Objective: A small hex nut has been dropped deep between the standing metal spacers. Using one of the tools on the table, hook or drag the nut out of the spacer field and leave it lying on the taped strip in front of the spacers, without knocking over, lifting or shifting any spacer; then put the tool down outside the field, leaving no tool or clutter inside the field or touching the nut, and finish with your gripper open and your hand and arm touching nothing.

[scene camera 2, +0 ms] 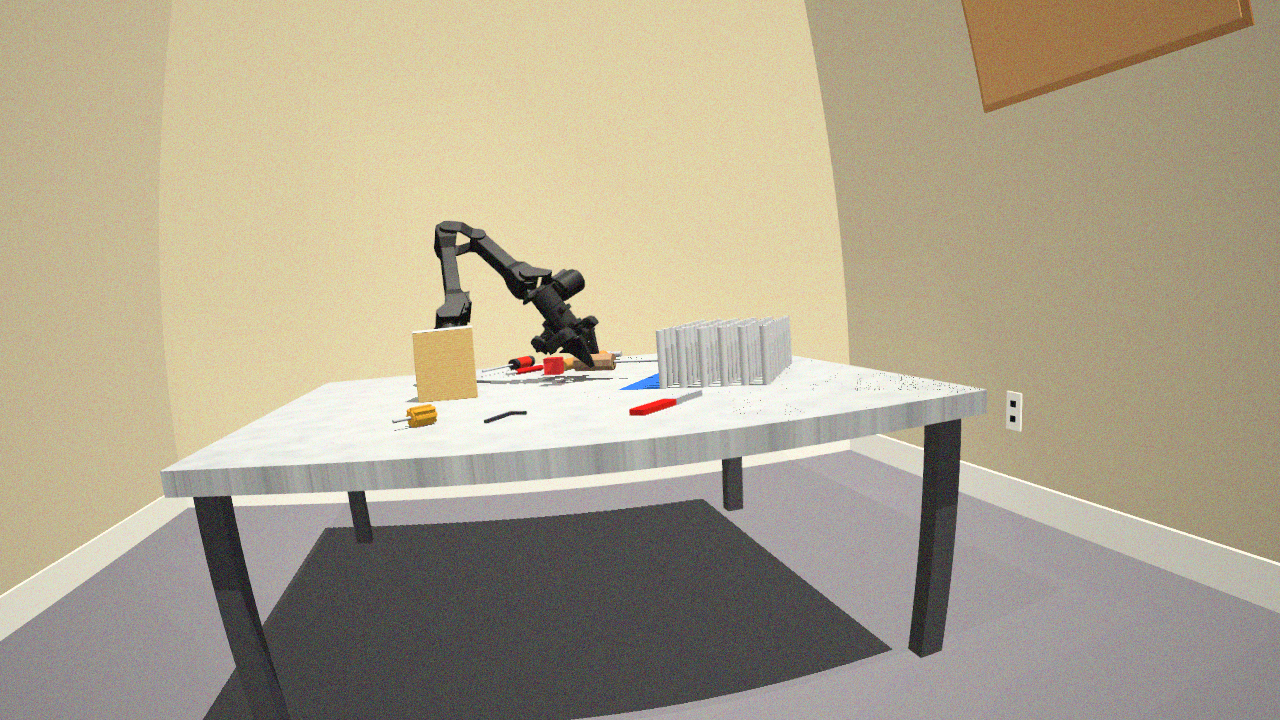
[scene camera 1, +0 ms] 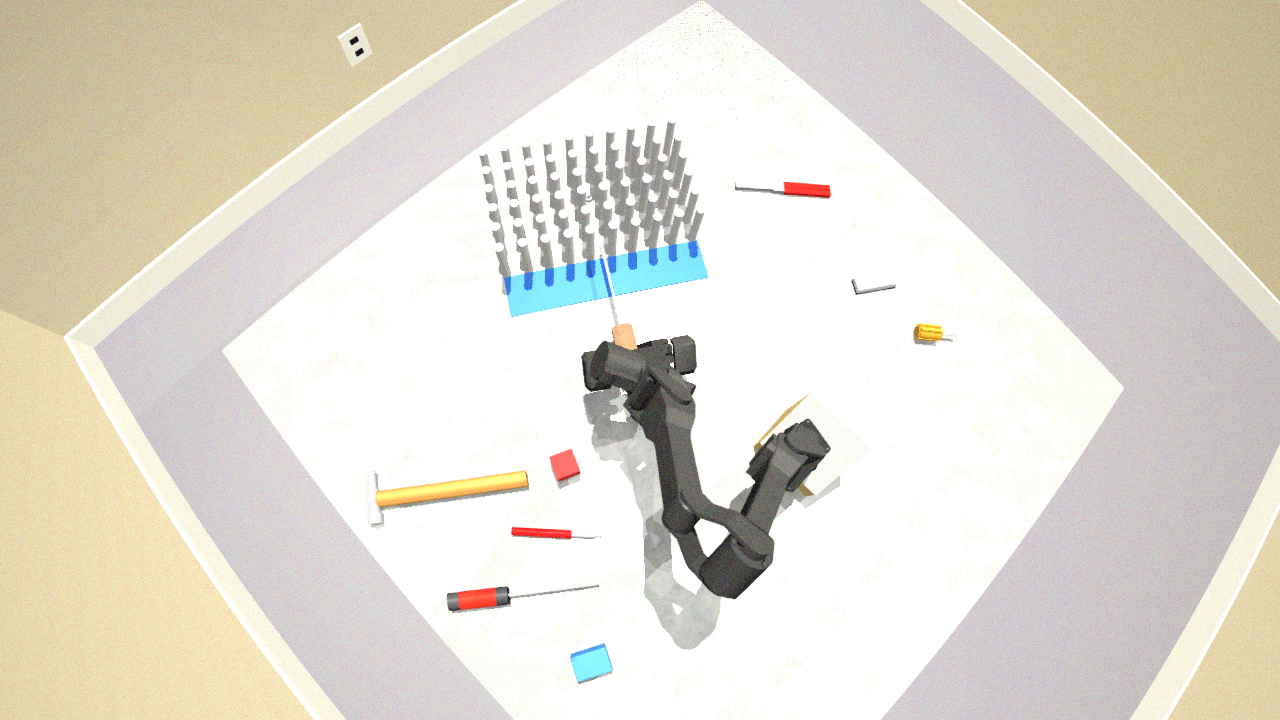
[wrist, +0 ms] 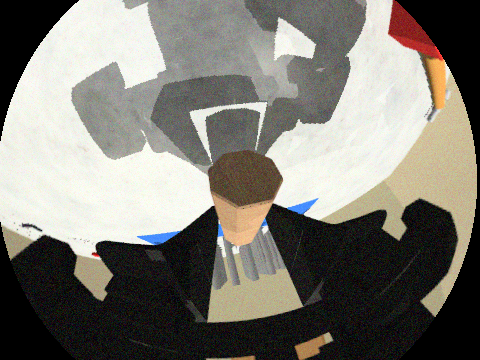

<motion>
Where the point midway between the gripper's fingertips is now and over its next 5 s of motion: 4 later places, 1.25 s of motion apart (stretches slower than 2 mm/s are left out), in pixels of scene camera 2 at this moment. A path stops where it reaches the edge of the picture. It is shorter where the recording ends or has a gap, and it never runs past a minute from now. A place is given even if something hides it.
The gripper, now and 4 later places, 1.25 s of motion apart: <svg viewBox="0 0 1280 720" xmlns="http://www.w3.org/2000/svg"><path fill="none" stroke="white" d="M596 364L604 363L614 363L624 363L634 362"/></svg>
</motion>
